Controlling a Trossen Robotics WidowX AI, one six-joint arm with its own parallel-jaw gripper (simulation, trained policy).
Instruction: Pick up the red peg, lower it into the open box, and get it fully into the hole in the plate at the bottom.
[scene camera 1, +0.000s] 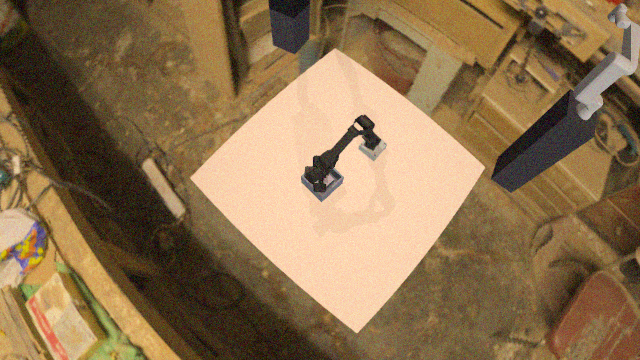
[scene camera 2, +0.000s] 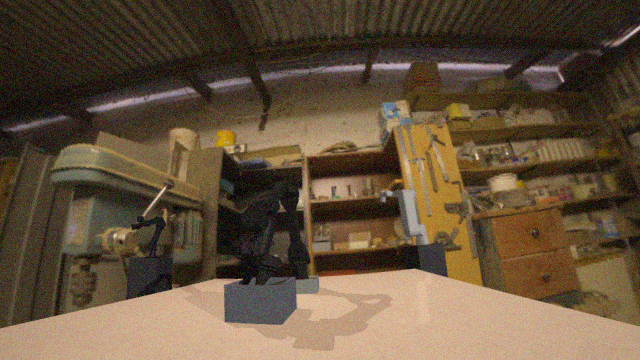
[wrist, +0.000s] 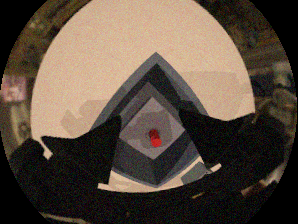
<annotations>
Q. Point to a plate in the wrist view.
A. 150, 115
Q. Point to my gripper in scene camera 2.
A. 250, 289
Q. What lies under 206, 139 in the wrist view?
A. My gripper.
</annotations>
